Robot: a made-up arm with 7 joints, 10 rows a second.
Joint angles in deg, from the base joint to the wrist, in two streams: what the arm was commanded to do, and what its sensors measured. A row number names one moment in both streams.
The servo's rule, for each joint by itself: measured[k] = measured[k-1] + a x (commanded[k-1-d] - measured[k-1]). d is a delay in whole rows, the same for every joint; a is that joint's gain. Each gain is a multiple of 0.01, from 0.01 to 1. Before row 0 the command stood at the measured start. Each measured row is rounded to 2 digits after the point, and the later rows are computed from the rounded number. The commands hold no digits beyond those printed.
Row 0, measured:
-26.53 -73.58 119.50 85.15 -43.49 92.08 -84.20
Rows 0 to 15, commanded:
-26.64 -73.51 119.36 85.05 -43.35 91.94 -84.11
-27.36 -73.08 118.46 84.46 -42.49 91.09 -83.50
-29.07 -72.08 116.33 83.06 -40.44 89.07 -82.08
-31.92 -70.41 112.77 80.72 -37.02 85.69 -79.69
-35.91 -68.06 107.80 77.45 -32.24 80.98 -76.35
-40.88 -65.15 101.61 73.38 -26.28 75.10 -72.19
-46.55 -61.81 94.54 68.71 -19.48 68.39 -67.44
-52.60 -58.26 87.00 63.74 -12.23 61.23 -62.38
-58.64 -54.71 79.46 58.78 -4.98 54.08 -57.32
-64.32 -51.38 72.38 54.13 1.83 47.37 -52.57
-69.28 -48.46 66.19 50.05 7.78 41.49 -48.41
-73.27 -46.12 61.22 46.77 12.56 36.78 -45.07
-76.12 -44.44 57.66 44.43 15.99 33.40 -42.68
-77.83 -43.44 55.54 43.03 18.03 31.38 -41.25
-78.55 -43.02 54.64 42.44 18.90 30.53 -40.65
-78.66 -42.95 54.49 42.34 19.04 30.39 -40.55
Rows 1 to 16, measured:
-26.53 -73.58 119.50 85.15 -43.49 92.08 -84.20
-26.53 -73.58 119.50 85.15 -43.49 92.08 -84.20
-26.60 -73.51 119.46 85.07 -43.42 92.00 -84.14
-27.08 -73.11 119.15 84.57 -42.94 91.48 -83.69
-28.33 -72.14 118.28 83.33 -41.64 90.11 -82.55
-30.59 -70.51 116.57 81.19 -39.24 87.59 -80.52
-33.94 -68.21 113.85 78.12 -35.60 83.82 -77.56
-38.31 -65.33 110.06 74.23 -30.75 78.85 -73.75
-43.50 -62.02 105.25 69.70 -24.89 72.89 -69.27
-49.23 -58.49 99.59 64.81 -18.31 66.24 -64.38
-55.16 -54.94 93.35 59.87 -11.38 59.31 -59.37
-60.93 -51.59 86.85 55.16 -4.51 52.50 -54.54
-66.19 -48.65 80.45 50.97 1.88 46.22 -50.19
-70.65 -46.27 74.49 47.53 7.43 40.84 -46.55
-74.10 -44.55 69.27 44.99 11.88 36.60 -43.80
-76.45 -43.51 65.01 43.38 15.08 33.62 -41.99
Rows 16 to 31, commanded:
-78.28 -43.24 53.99 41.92 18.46 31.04 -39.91
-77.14 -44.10 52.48 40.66 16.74 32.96 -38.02
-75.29 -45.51 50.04 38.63 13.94 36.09 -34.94
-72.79 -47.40 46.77 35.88 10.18 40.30 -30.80
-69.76 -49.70 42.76 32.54 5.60 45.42 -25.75
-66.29 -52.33 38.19 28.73 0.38 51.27 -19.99
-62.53 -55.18 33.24 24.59 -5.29 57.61 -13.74
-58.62 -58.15 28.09 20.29 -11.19 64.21 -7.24
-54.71 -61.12 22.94 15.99 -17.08 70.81 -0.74
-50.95 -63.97 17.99 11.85 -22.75 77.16 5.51
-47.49 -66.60 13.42 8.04 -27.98 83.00 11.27
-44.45 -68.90 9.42 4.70 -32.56 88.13 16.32
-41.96 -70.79 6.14 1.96 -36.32 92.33 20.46
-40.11 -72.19 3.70 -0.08 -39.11 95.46 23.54
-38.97 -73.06 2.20 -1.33 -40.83 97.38 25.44
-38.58 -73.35 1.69 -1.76 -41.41 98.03 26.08
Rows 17 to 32, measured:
-77.77 -43.05 61.80 42.61 17.07 31.86 -41.04
-78.33 -42.96 59.53 42.39 18.09 31.02 -40.69
-78.30 -43.22 57.81 42.00 18.28 31.03 -40.14
-77.57 -44.05 56.16 40.90 17.48 32.13 -38.63
-76.13 -45.42 54.26 39.04 15.64 34.39 -36.01
-74.03 -47.28 51.94 36.45 12.80 37.76 -32.31
-71.34 -49.55 49.09 33.24 9.06 42.13 -27.65
-68.16 -52.16 45.71 29.54 4.55 47.34 -22.21
-64.61 -55.00 41.84 25.48 -0.57 53.19 -16.20
-60.84 -57.96 37.58 21.22 -6.09 59.47 -9.84
-56.98 -60.93 33.04 16.93 -11.80 65.93 -3.38
-53.18 -63.79 28.37 12.76 -17.49 72.33 2.93
-49.60 -66.43 23.74 8.89 -22.94 78.41 8.85
-46.36 -68.75 19.30 5.45 -27.94 83.95 14.15
-43.59 -70.67 15.22 2.59 -32.30 88.73 18.63
-41.40 -72.10 11.65 0.40 -35.84 92.57 22.12

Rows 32 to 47, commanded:
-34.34 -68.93 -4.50 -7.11 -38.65 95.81 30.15
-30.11 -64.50 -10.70 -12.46 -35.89 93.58 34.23
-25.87 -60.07 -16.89 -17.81 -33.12 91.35 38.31
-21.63 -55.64 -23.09 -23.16 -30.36 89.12 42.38
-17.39 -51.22 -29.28 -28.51 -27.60 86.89 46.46
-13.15 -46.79 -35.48 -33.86 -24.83 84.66 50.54
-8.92 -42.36 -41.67 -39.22 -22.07 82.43 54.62
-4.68 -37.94 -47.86 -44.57 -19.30 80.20 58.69
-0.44 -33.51 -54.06 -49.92 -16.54 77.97 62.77
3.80 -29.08 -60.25 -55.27 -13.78 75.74 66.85
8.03 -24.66 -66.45 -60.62 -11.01 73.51 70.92
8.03 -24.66 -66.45 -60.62 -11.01 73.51 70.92
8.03 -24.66 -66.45 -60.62 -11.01 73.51 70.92
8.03 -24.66 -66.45 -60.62 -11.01 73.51 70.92
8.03 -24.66 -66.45 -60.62 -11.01 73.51 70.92
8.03 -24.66 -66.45 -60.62 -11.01 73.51 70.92
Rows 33 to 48, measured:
-39.87 -73.00 8.72 -1.02 -38.43 95.31 24.48
-39.06 -73.33 6.54 -1.63 -39.98 96.86 25.62
-36.09 -69.19 3.12 -6.12 -39.29 96.26 28.84
-32.32 -64.78 -1.16 -11.32 -37.52 94.73 32.67
-28.26 -60.35 -6.04 -16.64 -35.23 92.80 36.67
-24.08 -55.92 -11.33 -21.99 -32.70 90.70 40.72
-19.87 -51.50 -16.89 -27.34 -30.05 88.53 44.80
-15.64 -47.07 -22.65 -32.69 -27.34 86.32 48.88
-11.41 -42.64 -28.55 -38.04 -24.60 84.10 52.96
-7.17 -38.22 -34.54 -43.39 -21.84 81.88 57.03
-2.93 -33.79 -40.59 -48.74 -19.08 79.65 61.11
1.31 -29.36 -46.68 -54.09 -16.32 77.42 65.19
5.54 -24.94 -52.81 -59.44 -13.56 75.19 69.26
7.11 -24.68 -57.04 -60.41 -12.23 74.23 70.44
7.69 -24.66 -59.96 -60.58 -11.60 73.82 70.78
7.90 -24.66 -61.97 -60.61 -11.29 73.64 70.88

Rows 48 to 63, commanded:
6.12 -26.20 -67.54 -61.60 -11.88 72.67 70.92
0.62 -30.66 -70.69 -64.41 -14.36 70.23 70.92
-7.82 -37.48 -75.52 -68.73 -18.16 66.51 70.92
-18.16 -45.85 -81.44 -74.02 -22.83 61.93 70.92
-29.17 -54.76 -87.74 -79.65 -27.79 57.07 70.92
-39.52 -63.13 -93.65 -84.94 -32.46 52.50 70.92
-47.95 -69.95 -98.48 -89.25 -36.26 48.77 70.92
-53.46 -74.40 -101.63 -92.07 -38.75 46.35 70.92
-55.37 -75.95 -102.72 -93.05 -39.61 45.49 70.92
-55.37 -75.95 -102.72 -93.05 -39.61 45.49 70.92
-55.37 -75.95 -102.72 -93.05 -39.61 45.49 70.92
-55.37 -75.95 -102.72 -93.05 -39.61 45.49 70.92
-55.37 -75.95 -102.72 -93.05 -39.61 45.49 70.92
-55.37 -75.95 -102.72 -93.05 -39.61 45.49 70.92
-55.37 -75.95 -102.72 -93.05 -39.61 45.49 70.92
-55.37 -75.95 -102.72 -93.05 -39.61 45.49 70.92
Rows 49 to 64, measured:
7.98 -24.66 -63.36 -60.62 -11.14 73.57 70.91
8.01 -24.66 -64.32 -60.62 -11.07 73.54 70.92
6.82 -26.11 -65.32 -61.42 -11.49 73.04 70.92
2.91 -30.39 -66.98 -63.87 -12.98 71.44 70.92
-3.85 -37.05 -69.63 -67.86 -15.67 68.63 70.92
-12.87 -45.32 -73.29 -72.91 -19.39 64.81 70.92
-23.14 -54.19 -77.77 -78.44 -23.76 60.40 70.92
-33.46 -62.59 -82.69 -83.77 -28.28 55.90 70.92
-42.59 -69.51 -87.58 -88.26 -32.43 51.84 70.92
-49.44 -74.11 -91.94 -91.38 -35.72 48.71 70.92
-53.18 -75.84 -95.28 -92.75 -37.74 46.87 70.92
-54.56 -75.94 -97.59 -93.00 -38.71 46.08 70.92
-55.07 -75.95 -99.18 -93.04 -39.18 45.74 70.92
-55.26 -75.95 -100.28 -93.05 -39.40 45.60 70.92
-55.33 -75.95 -101.04 -93.05 -39.51 45.54 70.92
-55.36 -75.95 -101.56 -93.05 -39.56 45.51 70.92

